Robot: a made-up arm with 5 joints. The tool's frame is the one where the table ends. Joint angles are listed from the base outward.
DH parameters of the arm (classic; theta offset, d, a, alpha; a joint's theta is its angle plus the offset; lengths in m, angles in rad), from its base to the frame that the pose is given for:
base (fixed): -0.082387 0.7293 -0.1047 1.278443
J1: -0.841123 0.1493 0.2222 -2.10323
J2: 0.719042 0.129 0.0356 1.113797
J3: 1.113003 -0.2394 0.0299 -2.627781
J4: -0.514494 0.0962 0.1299 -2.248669
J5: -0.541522 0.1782 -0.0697 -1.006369
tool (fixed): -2.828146 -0.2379 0 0
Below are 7 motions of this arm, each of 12 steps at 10 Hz.
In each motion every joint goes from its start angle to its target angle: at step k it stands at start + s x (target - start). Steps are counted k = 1, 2, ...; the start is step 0. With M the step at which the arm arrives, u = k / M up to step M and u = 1 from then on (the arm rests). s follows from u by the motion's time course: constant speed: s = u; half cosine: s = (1 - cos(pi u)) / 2; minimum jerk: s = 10 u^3 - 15 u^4 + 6 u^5.
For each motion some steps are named. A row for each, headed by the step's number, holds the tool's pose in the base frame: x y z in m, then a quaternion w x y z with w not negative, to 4 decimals.
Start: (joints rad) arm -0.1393 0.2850 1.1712 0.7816 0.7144
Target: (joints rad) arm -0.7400 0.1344 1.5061 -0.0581 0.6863
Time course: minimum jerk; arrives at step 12
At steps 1, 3, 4, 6, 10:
1: -0.3474 0.1444 0.7711 0.5313 -0.0497 0.8446 -0.0436
3: -0.3361 0.1490 0.7953 0.5121 0.0002 0.8587 -0.0168
4: -0.3223 0.1513 0.8203 0.4903 0.0552 0.8698 0.0103
6: -0.2796 0.1435 0.8800 0.4260 0.2084 0.8773 0.0737
10: -0.2136 0.0962 0.9435 0.3185 0.4502 0.8221 0.1419

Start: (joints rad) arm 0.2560 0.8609 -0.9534 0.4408 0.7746
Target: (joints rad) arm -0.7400 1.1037 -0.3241 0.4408 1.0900
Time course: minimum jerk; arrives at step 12
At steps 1, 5, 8, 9, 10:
1: -0.4121 -0.0127 0.7250 0.2421 -0.5698 0.6310 -0.4675
5: -0.3818 0.0300 0.8753 0.1384 -0.5251 0.7824 -0.3049
8: -0.2231 0.0476 1.0348 0.0666 0.3892 -0.9128 0.1047
9: -0.1692 0.0421 1.0572 0.1245 0.3457 -0.9280 0.0609
10: -0.1327 0.0364 1.0672 0.1627 0.3162 -0.9340 0.0341

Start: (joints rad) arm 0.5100 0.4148 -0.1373 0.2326 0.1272
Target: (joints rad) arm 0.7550 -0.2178 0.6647 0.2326 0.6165
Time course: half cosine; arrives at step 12
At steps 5, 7, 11, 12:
5: -0.2345 0.1154 0.5247 0.7213 -0.2783 0.5479 -0.3196
7: -0.1874 0.1616 0.4906 0.7849 -0.1643 0.5203 -0.2936
11: -0.1198 0.2093 0.4624 0.8595 -0.0353 0.4597 -0.2204
12: -0.1166 0.2111 0.4614 0.8627 -0.0301 0.4563 -0.2160

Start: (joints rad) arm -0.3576 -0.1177 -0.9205 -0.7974 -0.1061
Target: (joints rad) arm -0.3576 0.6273 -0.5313 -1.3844 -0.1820
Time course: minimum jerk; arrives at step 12
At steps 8, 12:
8: -0.2100 0.1467 0.7436 0.4738 -0.0339 0.8491 -0.2312
12: -0.1821 0.1167 0.8120 0.4557 0.0709 0.8730 -0.1586

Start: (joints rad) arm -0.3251 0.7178 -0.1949 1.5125 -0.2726
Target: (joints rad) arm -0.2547 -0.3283 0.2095 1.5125 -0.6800
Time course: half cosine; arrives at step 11
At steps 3, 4, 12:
3: -0.1941 -0.1139 0.8187 0.1538 -0.9436 0.2803 0.0855
4: -0.1999 -0.0889 0.7902 0.1372 -0.9482 0.2821 0.0504
12: -0.1696 -0.0141 0.5994 0.0276 -0.9528 0.2535 -0.1647

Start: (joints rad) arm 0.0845 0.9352 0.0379 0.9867 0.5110
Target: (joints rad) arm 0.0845 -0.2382 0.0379 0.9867 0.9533
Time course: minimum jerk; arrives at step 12
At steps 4, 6, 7, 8, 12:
4: -0.3913 -0.0193 0.7753 0.3630 -0.5725 0.6925 -0.2468
6: -0.3804 0.0905 0.6309 0.3364 -0.4744 0.6895 -0.4317
7: -0.3521 0.1331 0.5457 0.3230 -0.4109 0.6745 -0.5215
8: -0.3140 0.1597 0.4685 0.3117 -0.3487 0.6532 -0.5955
12: -0.2343 0.1771 0.3538 0.2960 -0.2449 0.6063 -0.6963

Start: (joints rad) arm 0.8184 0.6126 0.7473 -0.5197 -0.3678
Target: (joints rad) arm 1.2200 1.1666 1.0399 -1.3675 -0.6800
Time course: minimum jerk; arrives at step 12
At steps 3, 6, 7, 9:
3: -0.2509 -0.0277 0.7047 0.8971 -0.0111 0.3483 0.2716
6: -0.2589 -0.0850 0.7701 0.8231 0.1205 0.3590 0.4233
7: -0.2586 -0.1075 0.7947 0.7824 0.1679 0.3740 0.4687
9: -0.2542 -0.1416 0.8329 0.7084 0.2368 0.4106 0.5230

